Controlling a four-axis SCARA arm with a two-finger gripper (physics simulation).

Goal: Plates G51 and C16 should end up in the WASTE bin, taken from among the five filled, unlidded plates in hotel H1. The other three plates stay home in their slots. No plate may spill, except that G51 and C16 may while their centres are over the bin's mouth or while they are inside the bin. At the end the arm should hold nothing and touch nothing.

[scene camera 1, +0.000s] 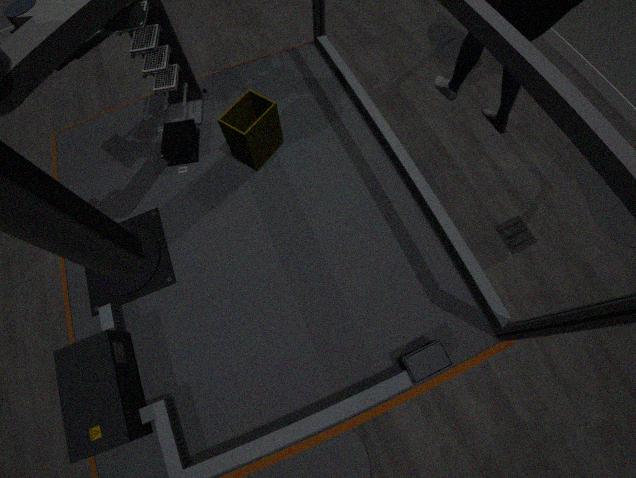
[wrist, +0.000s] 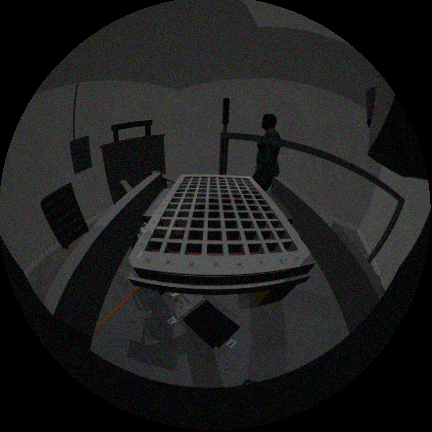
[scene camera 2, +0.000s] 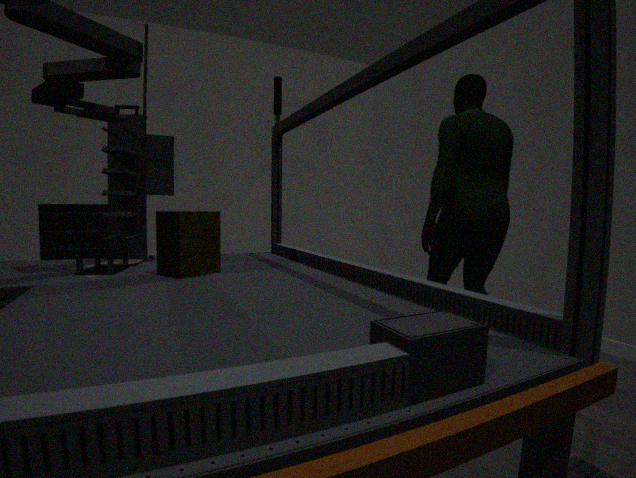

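Where they show: gripper, fingertip midpoint: (wrist: pixel 217 182) (scene camera 2: pixel 108 114); arm's base, origin of the base link: (scene camera 1: pixel 128 260).
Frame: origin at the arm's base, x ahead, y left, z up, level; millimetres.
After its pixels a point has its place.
Note:
My gripper (wrist: pixel 217 182) {z 534, x 322, y 383 mm} (scene camera 2: pixel 102 109) {z 534, x 322, y 383 mm} is shut on a filled, unlidded plate (wrist: pixel 217 220) {z 530, x 277, y 360 mm}, which looks level between the two long fingers in the wrist view. Its label cannot be read. Red shows low in its nearest wells. The gripper is high up beside the upper part of hotel H1 (scene camera 2: pixel 126 154) (wrist: pixel 134 160) {z 539, x 362, y 600 mm}, the dark tower. Three gridded plates (scene camera 1: pixel 144 38) {z 363, x 347, y 533 mm} (scene camera 1: pixel 156 58) {z 285, x 350, y 535 mm} (scene camera 1: pixel 166 78) {z 206, x 349, y 527 mm} lie in slots one below another in scene view 1; their labels are unreadable. The yellow WASTE bin (scene camera 1: pixel 257 141) {z 138, x 566, y 162 mm} (scene camera 2: pixel 199 244) {z 111, x 594, y 178 mm} (wrist: pixel 270 296) {z 100, x 485, y 214 mm} stands upright; its inside is dark. It shows partly below the held plate in the wrist view.
A black block (scene camera 1: pixel 179 142) {z 73, x 303, y 343 mm} (wrist: pixel 211 324) {z 73, x 301, y 367 mm} stands between the hotel's foot and the arm's base plate (scene camera 1: pixel 164 251) {z 13, x 136, y -28 mm}. A grey box (scene camera 1: pixel 426 361) {z 87, x 746, y -666 mm} (scene camera 2: pixel 429 354) {z 67, x 718, y -705 mm} stands at the front corner. A rail (scene camera 1: pixel 411 179) {z 53, x 1005, y -139 mm} runs along the far side. A person (scene camera 2: pixel 473 179) (wrist: pixel 270 150) stands beyond it.

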